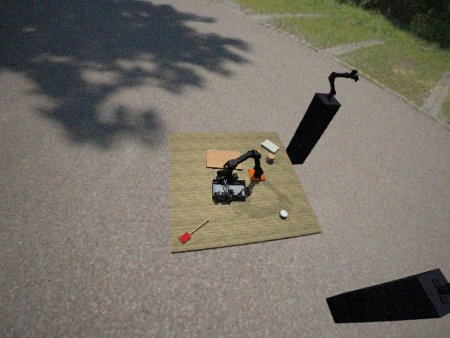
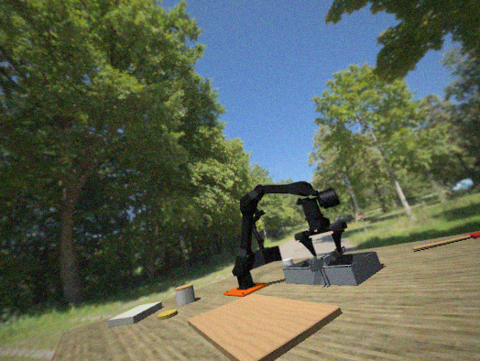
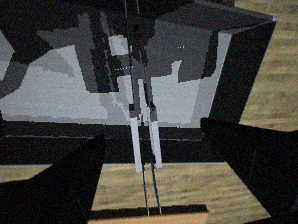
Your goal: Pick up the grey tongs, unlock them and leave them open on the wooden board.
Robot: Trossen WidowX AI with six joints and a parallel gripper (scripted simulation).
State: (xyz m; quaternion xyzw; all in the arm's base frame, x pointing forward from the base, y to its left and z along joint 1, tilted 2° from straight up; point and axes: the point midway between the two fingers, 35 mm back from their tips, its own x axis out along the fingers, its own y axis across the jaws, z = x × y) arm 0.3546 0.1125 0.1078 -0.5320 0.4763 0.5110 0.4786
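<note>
The roasting tin is 5 cm below my gripper tip, 3 cm to the left of it and 3 cm behind it. The rest, counted from my gripper tip: wooden board (34 cm to the right, 7 cm below, 6 cm behind); yellow lock piece (8 cm to the left, 1 cm below, 1 cm behind); red spatula (39 cm to the left, 34 cm ahead, 8 cm below).
</note>
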